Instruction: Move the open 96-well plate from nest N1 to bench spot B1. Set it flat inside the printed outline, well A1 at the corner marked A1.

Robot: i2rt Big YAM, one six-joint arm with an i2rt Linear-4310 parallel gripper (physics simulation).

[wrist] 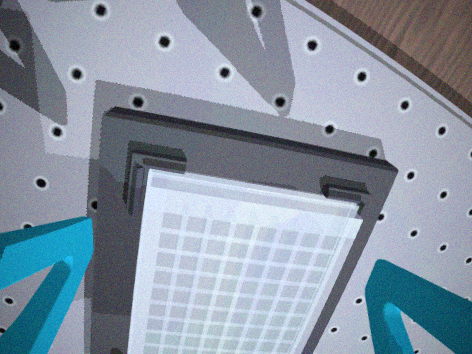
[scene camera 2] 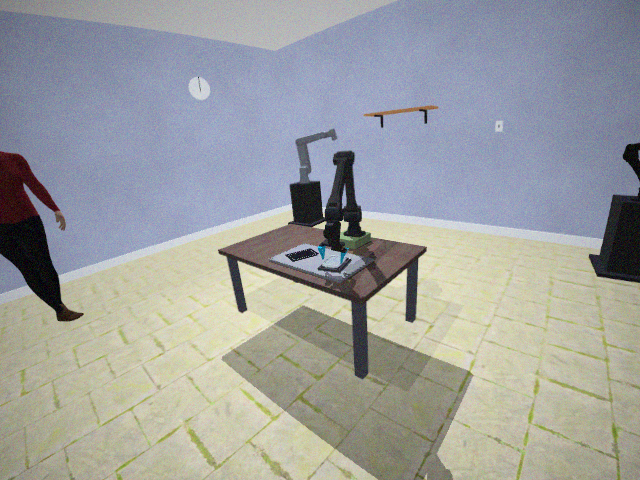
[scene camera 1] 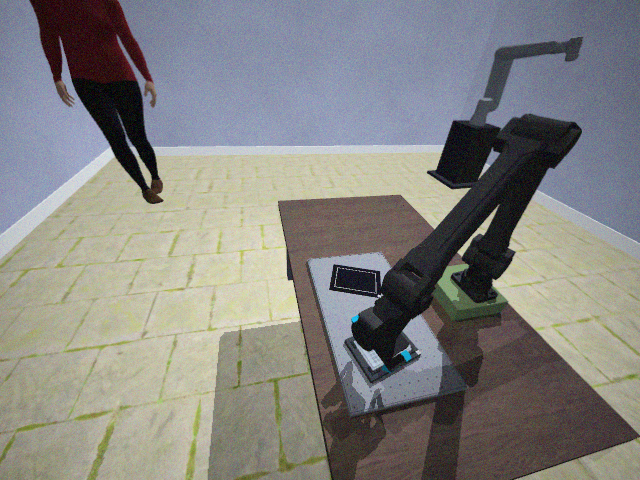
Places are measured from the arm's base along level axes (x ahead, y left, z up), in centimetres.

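Pixels of known places: gripper, fingertip midpoint: (wrist: 232,256) (scene camera 2: 332,261); arm's base at its link origin: (scene camera 2: 354,234) (scene camera 1: 472,286).
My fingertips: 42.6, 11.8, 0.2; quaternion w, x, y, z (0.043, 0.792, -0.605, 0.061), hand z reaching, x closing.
Observation:
For each thing: its middle in the pictures, then the offset to it from my fingertips, as dx, dy, dz. "spot": a spot on its surface instead. Level surfaces: height alone.
- clear-white 96-well plate at the middle of its body: (wrist: 226,313) (scene camera 1: 382,344) (scene camera 2: 334,261) -4.7, -1.9, -2.4
- dark nest N1 at the middle of its body: (wrist: 222,298) (scene camera 1: 382,347) (scene camera 2: 334,263) -4.8, -1.8, -3.4
- Bench spot B1 at a spot on its surface: (scene camera 1: 355,280) (scene camera 2: 302,254) spot: -8.0, -27.1, -4.1
- perforated grey board at the middle of its body: (wrist: 375,350) (scene camera 1: 370,310) (scene camera 2: 319,259) -7.7, -14.6, -4.9
- wooden table at its surface level: dz -5.6
The clear-white 96-well plate (scene camera 1: 368,356) (scene camera 2: 334,261) (wrist: 235,280) sits in dark nest N1 (scene camera 1: 371,377) (wrist: 250,157), between its raised corner stops. My gripper (scene camera 1: 378,342) (scene camera 2: 332,256) (wrist: 232,256) is open and empty, its cyan fingers apart on either side of the plate. In the wrist view, the plate's lower end is cut off by the frame, and its A1 corner label does not show. Bench spot B1 (scene camera 1: 355,280) (scene camera 2: 301,254) is a dark rectangle with a thin white outline. Its A1 mark is too small to read.
The perforated grey board (scene camera 1: 330,314) (wrist: 190,75) bears both nest and spot on the wooden table (scene camera 1: 341,222) (scene camera 2: 258,245). My arm stands on a green block (scene camera 1: 478,311) (scene camera 2: 363,239) beside the board. A person (scene camera 1: 103,56) (scene camera 2: 15,191) stands away from the table.

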